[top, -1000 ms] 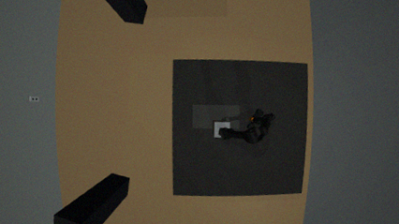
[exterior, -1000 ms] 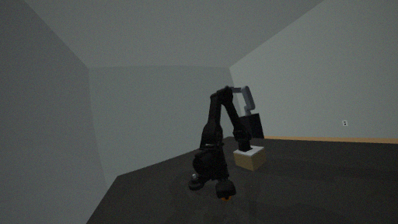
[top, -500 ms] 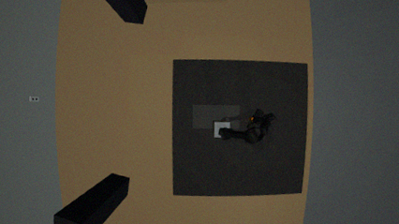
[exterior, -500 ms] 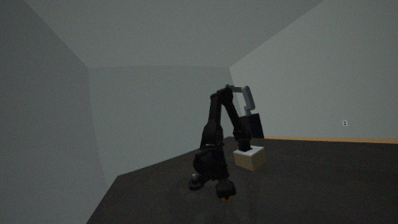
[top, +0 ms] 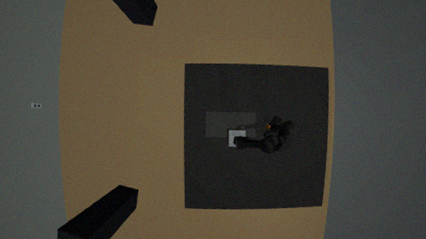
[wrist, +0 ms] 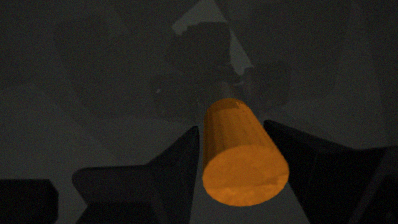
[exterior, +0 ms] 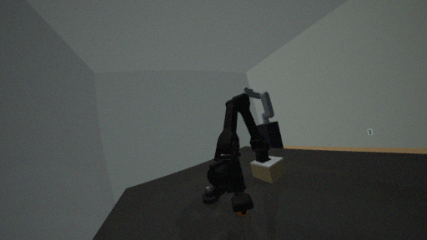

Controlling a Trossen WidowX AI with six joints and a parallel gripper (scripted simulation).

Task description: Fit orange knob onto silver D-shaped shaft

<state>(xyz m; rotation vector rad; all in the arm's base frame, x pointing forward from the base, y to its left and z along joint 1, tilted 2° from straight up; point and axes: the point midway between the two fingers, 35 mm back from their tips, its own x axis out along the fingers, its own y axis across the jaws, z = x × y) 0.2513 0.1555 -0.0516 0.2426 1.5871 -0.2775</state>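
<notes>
Right now my gripper tip is 3 cm below the orange knob. Also, from my gripper tip: dark round pedestal (16 cm to the right, 9 cm ahead, 2 cm above).
</notes>
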